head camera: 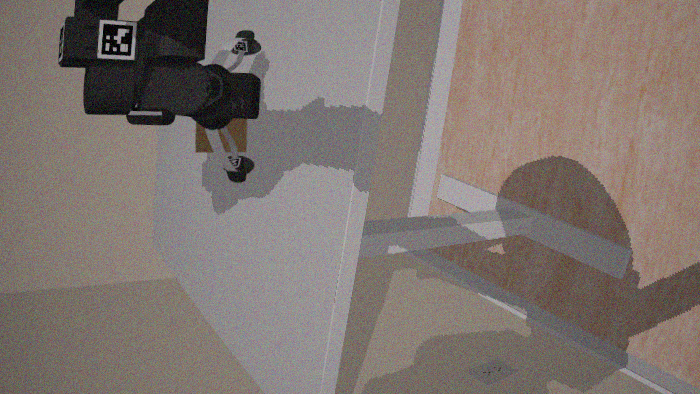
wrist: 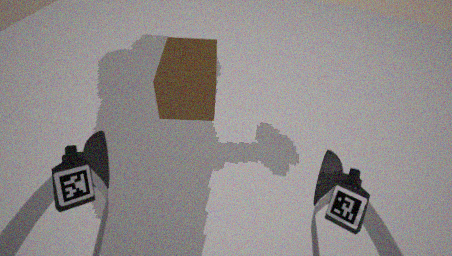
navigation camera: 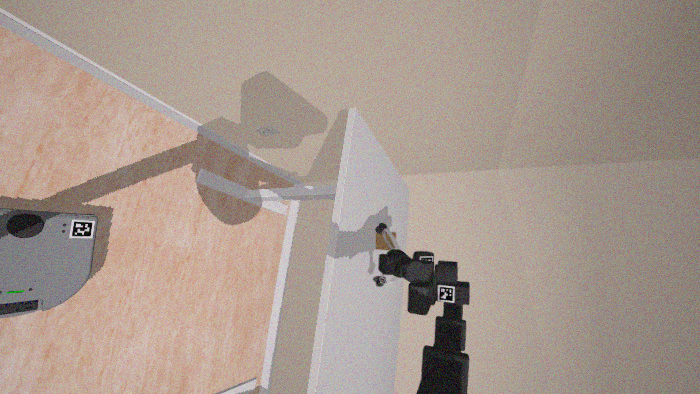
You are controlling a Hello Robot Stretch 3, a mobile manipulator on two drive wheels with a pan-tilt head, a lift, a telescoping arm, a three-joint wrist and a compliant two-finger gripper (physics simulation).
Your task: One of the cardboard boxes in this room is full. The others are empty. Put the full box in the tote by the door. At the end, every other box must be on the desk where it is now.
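Seen in the pictures: gripper, fingertip midpoint: [navigation camera: 379, 253]; robot's base, link origin: [navigation camera: 26, 224].
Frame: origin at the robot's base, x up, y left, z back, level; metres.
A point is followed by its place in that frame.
A small brown cardboard box [head camera: 201, 140] @(y -0.834, x 1.001, z -0.032 m) [navigation camera: 381, 243] @(y -0.773, x 0.973, z -0.010 m) [wrist: 188, 82] stands on the white desk [head camera: 280, 240] @(y -0.658, x 0.951, z -0.159 m) [navigation camera: 355, 320] @(y -0.628, x 0.951, z 0.221 m) [wrist: 350, 75], in shadow. My gripper [head camera: 244, 105] @(y -0.691, x 0.995, z 0.018 m) [navigation camera: 380, 254] @(y -0.691, x 0.995, z 0.018 m) [wrist: 214, 161] @(y -0.691, x 0.995, z 0.018 m) is open, with nothing between its fingers, and hangs above the desk. In the wrist view the box shows beyond the fingertips, left of the middle between them. In the head view the wrist and one finger cover part of the box. Whether the box is full cannot be seen. The tote, the door and other boxes do not show.
A beige wall [head camera: 75, 200] @(y -1.327, x 1.144, z -0.188 m) [navigation camera: 575, 250] @(y -1.294, x 1.757, z 0.016 m) runs along the desk's far side, and another wall [navigation camera: 425, 75] @(y -0.614, x 1.164, z -0.529 m) stands past its end. A grey desk foot [head camera: 575, 245] @(y -0.727, x 0.026, z -0.273 m) [navigation camera: 220, 186] @(y -0.699, x 0.026, z -0.258 m) rests on the wooden floor [head camera: 550, 75] @(y -0.863, x 0.001, z 0.185 m) [navigation camera: 175, 300] @(y -0.527, x 0.001, z 0.354 m). My grey base [navigation camera: 55, 270] @(y -0.079, x 0.160, z 0.135 m) shows at the left.
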